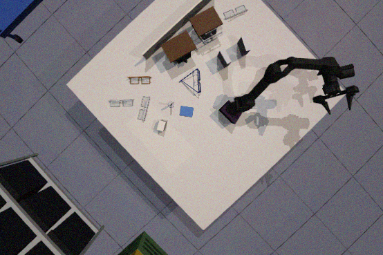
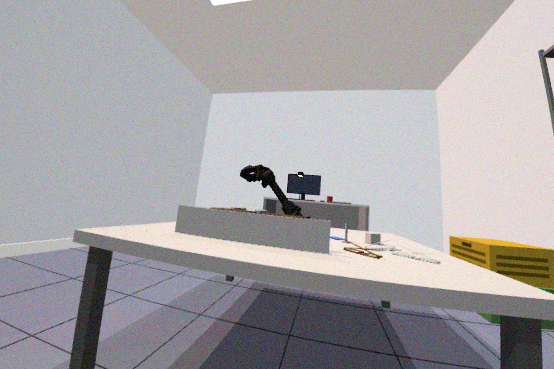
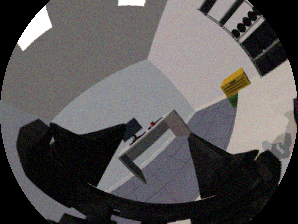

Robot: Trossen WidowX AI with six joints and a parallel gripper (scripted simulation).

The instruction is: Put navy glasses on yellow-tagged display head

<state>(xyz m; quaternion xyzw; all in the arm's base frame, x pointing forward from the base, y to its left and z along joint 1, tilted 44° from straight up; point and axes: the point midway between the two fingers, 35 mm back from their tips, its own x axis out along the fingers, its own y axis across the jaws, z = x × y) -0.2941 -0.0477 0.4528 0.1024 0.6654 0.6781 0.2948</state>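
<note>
My gripper tip is 530 mm to the right of the blue square, 490 mm short of it and 360 mm above it. Also, from my gripper tip: long grey board: 910 mm ahead, 310 mm below, 200 mm to the left; white box: 710 mm to the left, 520 mm ahead, 340 mm below.
</note>
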